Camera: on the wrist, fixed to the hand. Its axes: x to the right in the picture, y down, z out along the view.
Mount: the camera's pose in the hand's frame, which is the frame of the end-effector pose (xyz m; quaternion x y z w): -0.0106 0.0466 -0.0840 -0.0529 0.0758 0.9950 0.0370
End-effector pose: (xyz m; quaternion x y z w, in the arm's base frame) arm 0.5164 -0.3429 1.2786 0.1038 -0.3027 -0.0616 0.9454
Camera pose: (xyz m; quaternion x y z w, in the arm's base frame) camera 0.5595 -0.2824 1.2168 -0.3427 -0.0396 0.9303 0.1247
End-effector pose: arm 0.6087 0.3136 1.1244 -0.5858 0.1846 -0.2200 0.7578
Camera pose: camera 0.5602 0.2618 1.0589 0.1386 0.6588 0.7113 0.2020
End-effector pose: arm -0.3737 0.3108 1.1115 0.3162 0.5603 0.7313 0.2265
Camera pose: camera -0.4254 0.2342 1.1397 -0.5018 0.3154 -0.3060 0.7450
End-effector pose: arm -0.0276 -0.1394 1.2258 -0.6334 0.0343 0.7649 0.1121
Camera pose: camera 0.0450 -0.2024 1.2156 0.0532 -0.5996 -0.0936 0.7931
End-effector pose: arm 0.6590 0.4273 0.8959 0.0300 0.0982 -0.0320 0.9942
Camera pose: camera 0.6356 0.4799 0.8182 0.0487 0.0508 0.9955 0.0628
